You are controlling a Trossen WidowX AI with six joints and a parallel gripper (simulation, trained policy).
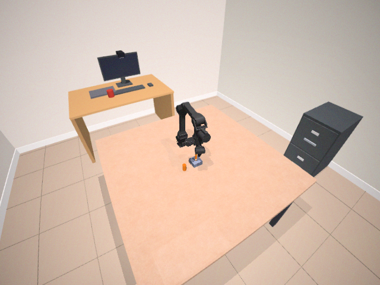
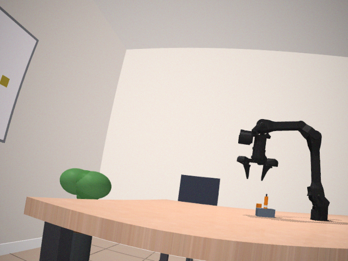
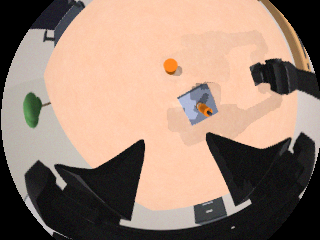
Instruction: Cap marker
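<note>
The orange cap lies 40 mm behind my gripper tip, 90 mm to the right of it and 130 mm below it. Also, from my gripper tip: marker: 60 mm behind, 20 mm to the left, 90 mm below; holder block: 60 mm behind, 20 mm to the left, 140 mm below.
</note>
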